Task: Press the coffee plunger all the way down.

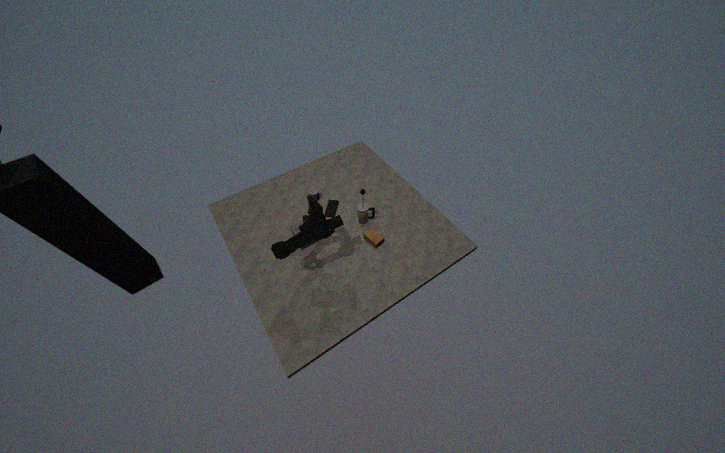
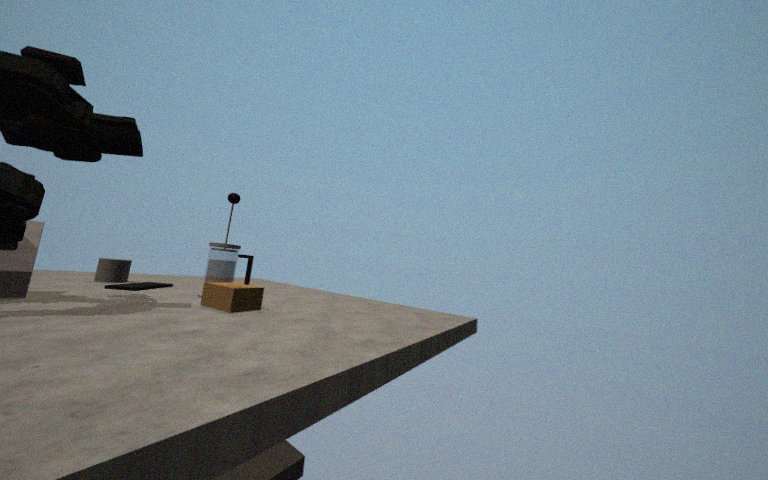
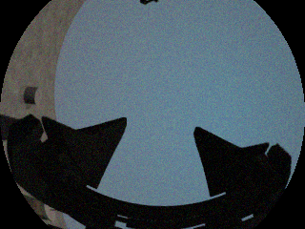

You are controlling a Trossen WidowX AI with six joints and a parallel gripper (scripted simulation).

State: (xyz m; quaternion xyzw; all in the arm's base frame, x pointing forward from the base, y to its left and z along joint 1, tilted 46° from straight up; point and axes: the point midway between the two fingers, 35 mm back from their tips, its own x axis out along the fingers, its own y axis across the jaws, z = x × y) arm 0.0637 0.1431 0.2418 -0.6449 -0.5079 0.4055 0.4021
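Now: gripper tip 320 mm short of the glass coffee press, 80 mm to the left of it and 260 mm above it. Round my gripper tip: grey cup (190 mm ahead, 310 mm to the left, 370 mm below); then orange block (260 mm ahead, 230 mm to the right, 380 mm below).
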